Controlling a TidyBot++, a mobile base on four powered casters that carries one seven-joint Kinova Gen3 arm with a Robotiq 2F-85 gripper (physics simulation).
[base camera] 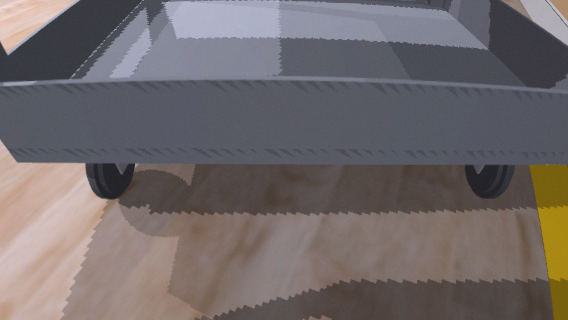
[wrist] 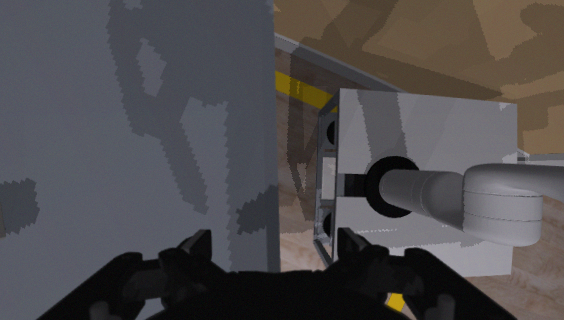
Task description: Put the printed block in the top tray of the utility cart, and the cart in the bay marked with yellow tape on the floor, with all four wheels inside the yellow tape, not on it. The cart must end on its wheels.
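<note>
The utility cart's grey top tray (wrist: 80, 125) fills the left of the wrist view. My gripper (wrist: 274, 242) is open and empty, with its fingers on either side of the line of the tray's near edge. In the base camera view the cart's lower tray (base camera: 280, 122) is close in front, with two dark wheels (base camera: 111, 181) (base camera: 489, 181) on the floor beneath it. Yellow tape (base camera: 557, 240) (wrist: 396, 301) runs just right of the right wheel in the base view. The far wheels are hidden. The printed block cannot be made out; a small brownish sliver shows at the wrist view's left edge.
My own white base (wrist: 440, 130) and arm (wrist: 500, 205) stand right of the cart in the wrist view, with a strip of wooden floor between. Another stretch of yellow tape (wrist: 302, 91) shows beyond. A grey edging borders a brown surface (wrist: 440, 45) at the upper right.
</note>
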